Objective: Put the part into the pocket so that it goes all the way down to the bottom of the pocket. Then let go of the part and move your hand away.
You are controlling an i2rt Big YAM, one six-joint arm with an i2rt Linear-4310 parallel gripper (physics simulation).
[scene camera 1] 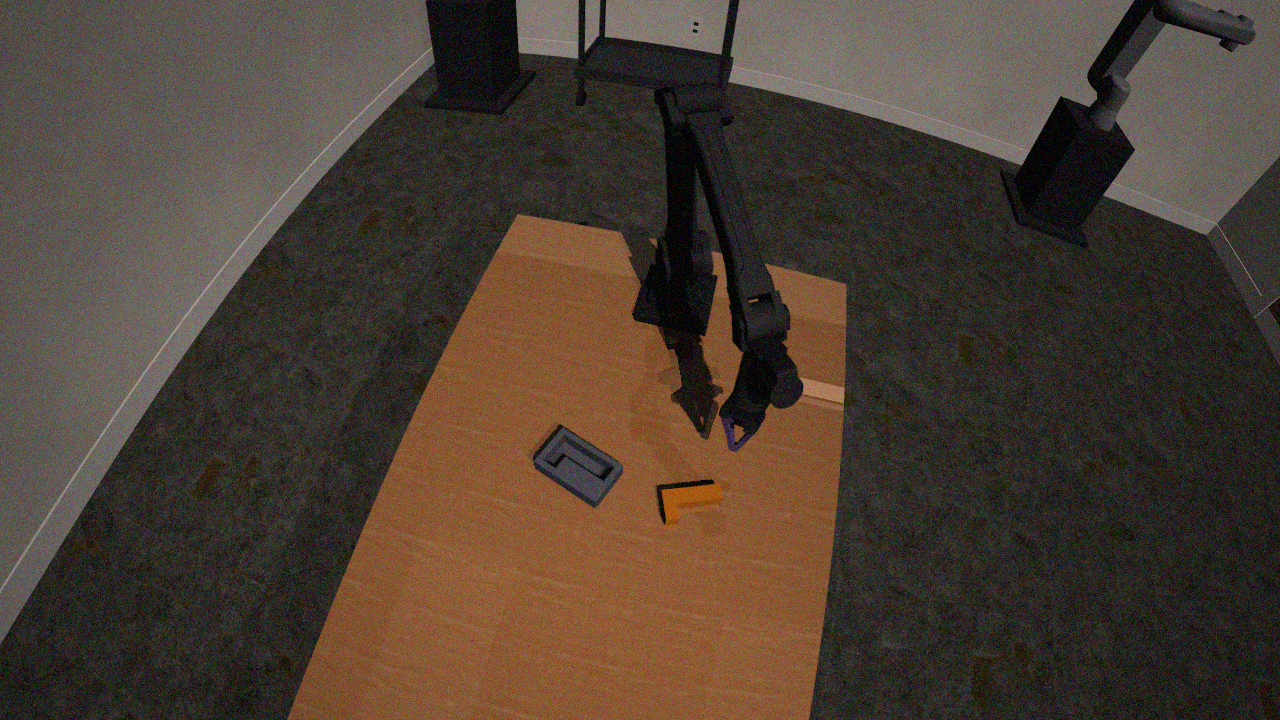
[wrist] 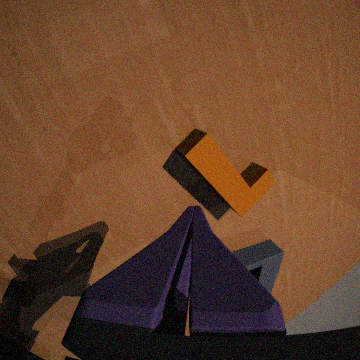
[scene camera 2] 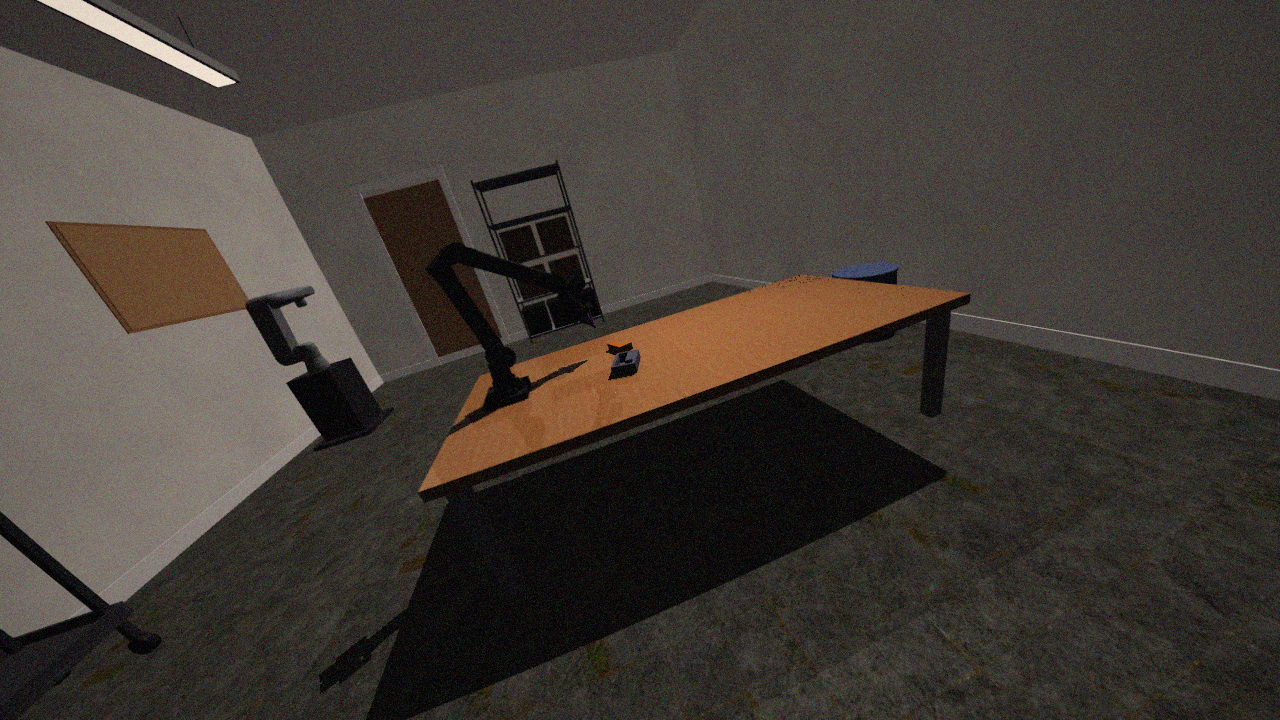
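Note:
The orange L-shaped part lies on the table, to the right of the pocket block in the scene camera 1 view. The grey-blue block with the L-shaped pocket sits on the table apart from the part; its pocket is empty. In the wrist view the block is partly hidden behind a finger. My gripper has purple fingers that are shut with nothing between them. It hangs above the table, on the robot base's side of the part, and does not touch the part.
The arm's base stands at the far end of the wooden table. Behind it are a dark cart and a second arm on a pedestal. A shelf rack stands by the wall.

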